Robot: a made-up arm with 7 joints.
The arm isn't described. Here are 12 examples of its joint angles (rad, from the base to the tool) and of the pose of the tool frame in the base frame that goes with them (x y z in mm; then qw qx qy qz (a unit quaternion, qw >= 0)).
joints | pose
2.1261 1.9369 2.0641 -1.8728 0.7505 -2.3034 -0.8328 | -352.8 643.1 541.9 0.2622 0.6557 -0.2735 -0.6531
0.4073 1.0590 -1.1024 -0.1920 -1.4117 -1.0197 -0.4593 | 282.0 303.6 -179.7 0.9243 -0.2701 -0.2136 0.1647
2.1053 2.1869 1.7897 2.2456 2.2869 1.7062 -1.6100 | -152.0 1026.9 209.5 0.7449 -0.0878 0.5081 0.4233
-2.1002 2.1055 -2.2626 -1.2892 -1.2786 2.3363 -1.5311 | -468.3 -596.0 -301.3 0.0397 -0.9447 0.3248 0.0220
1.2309 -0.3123 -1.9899 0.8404 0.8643 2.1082 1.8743 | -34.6 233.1 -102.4 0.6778 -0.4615 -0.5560 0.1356
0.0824 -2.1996 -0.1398 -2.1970 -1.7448 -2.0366 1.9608 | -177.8 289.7 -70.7 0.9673 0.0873 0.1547 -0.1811
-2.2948 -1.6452 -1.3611 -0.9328 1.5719 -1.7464 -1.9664 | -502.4 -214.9 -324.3 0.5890 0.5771 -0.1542 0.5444
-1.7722 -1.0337 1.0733 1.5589 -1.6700 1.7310 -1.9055 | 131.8 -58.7 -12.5 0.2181 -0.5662 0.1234 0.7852
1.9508 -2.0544 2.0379 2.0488 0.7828 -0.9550 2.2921 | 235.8 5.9 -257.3 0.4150 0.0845 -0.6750 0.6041
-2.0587 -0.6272 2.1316 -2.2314 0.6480 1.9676 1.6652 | 298.6 -192.9 74.3 0.6519 -0.4326 -0.6033 0.1547
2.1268 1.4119 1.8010 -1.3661 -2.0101 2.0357 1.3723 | -239.8 166.3 92.3 0.3212 -0.6824 -0.3530 -0.5537
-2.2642 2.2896 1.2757 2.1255 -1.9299 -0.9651 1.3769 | -1052.5 -260.0 -74.0 0.6706 0.4493 -0.5554 0.1998
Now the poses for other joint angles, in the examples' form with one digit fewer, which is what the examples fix.
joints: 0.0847 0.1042 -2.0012 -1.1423 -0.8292 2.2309 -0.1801
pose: 377 348 -449 0.360 -0.210 0.737 -0.532
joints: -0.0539 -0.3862 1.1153 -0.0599 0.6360 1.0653 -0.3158
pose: 475 333 -76 0.923 -0.010 -0.142 -0.357
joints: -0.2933 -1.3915 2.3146 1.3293 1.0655 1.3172 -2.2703
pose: -89 174 -42 0.858 -0.309 0.170 0.372
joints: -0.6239 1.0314 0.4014 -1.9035 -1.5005 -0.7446 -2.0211
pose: 696 -702 113 0.081 -0.667 -0.704 -0.228
